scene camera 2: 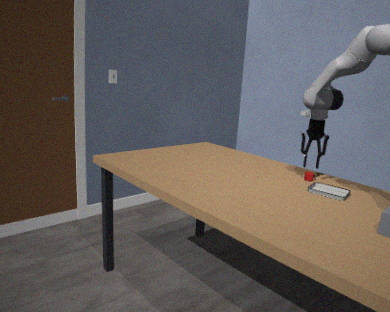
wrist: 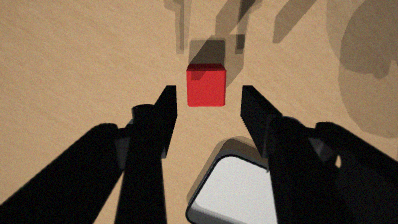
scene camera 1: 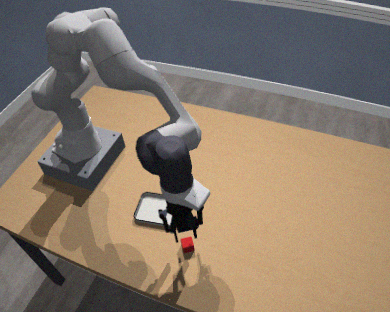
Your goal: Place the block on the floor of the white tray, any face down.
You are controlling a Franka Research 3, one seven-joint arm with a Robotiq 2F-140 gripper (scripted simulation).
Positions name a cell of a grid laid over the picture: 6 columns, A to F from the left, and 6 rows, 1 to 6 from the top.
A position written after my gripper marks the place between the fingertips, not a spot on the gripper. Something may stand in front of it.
I see my gripper (wrist: D3), a block (wrist: D3) and a tray (scene camera 1: C5).
